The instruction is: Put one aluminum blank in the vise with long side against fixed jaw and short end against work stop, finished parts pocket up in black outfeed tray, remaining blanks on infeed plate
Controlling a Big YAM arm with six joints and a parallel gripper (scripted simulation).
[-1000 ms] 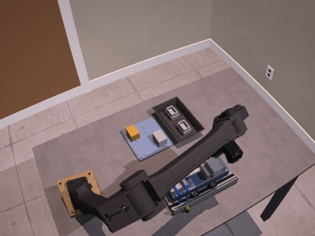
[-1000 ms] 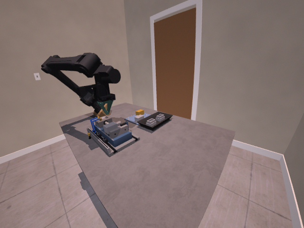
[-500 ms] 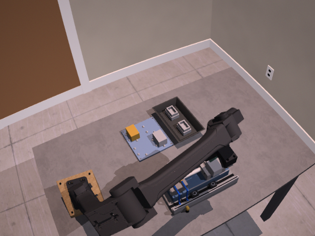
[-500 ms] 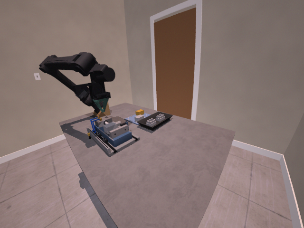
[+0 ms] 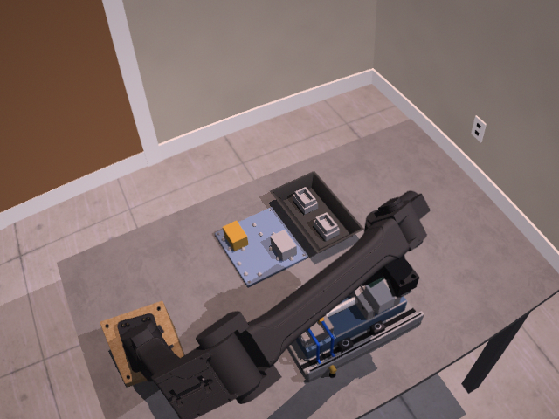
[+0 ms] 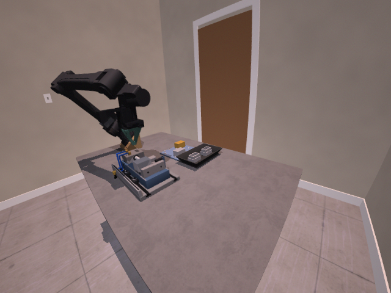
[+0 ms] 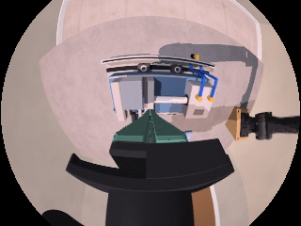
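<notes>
My hand is 14 cm above the blue vise, 3 cm to the right of it and 3 cm past it. Round my hand: gray rail 15 cm below, 7 cm to the right, 2 cm behind; yellow brass blank 34 cm to the left, 20 cm behind, 16 cm below.
</notes>
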